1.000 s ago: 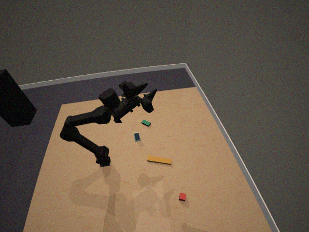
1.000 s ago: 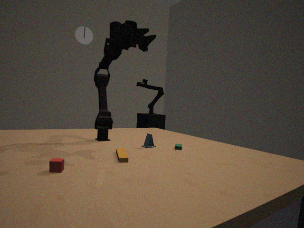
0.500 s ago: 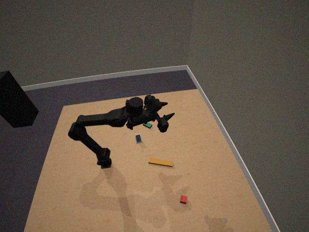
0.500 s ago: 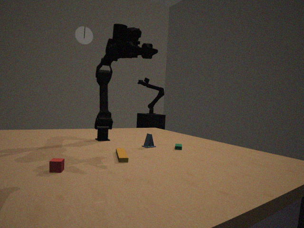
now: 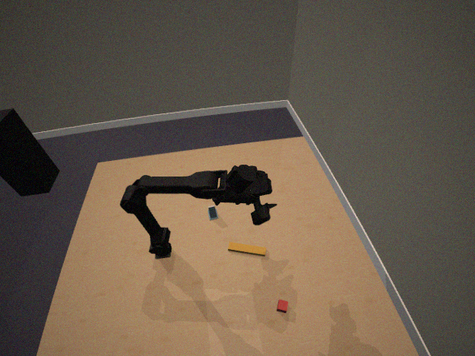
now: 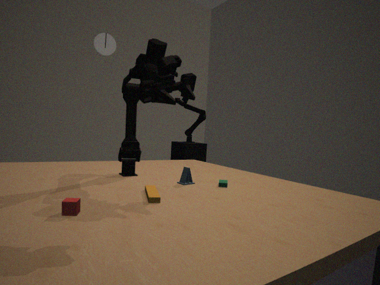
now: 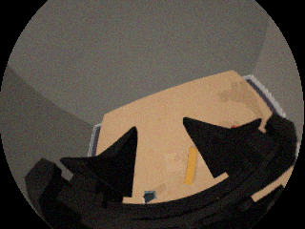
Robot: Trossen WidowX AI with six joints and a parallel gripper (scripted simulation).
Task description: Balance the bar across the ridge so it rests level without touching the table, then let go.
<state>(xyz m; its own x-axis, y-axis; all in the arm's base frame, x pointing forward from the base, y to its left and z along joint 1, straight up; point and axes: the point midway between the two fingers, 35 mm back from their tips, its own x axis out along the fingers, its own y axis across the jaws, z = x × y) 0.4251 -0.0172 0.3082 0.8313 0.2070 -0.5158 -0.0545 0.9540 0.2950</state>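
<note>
Right now my gripper tip is 100 mm past the bar, 40 mm to the left of it and 280 mm above it. Also, from my gripper tip: red cube 20 mm behind, 290 mm to the right, 270 mm below; then small green block 140 mm behind, 280 mm to the left, 280 mm below.
</note>
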